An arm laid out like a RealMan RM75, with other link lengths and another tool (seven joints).
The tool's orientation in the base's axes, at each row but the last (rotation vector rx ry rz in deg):
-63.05, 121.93, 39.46
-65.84, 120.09, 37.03
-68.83, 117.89, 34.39
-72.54, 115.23, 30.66
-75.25, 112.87, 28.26
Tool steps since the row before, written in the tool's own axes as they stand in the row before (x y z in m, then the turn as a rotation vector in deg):
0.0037, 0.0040, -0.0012, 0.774, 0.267, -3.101
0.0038, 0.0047, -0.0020, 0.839, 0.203, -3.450
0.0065, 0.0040, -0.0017, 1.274, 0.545, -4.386
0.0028, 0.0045, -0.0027, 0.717, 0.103, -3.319
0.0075, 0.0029, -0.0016, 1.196, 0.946, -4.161
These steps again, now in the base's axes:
-0.0054, -0.0007, -0.0013, -1.491, -2.399, 1.519
-0.0062, -0.0011, -0.0010, -1.569, -2.704, 1.696
-0.0063, -0.0030, -0.0035, -2.320, -3.421, 2.018
-0.0057, -0.0015, -0.0003, -1.407, -2.573, 1.714
-0.0049, -0.0046, -0.0046, -2.576, -3.080, 1.875

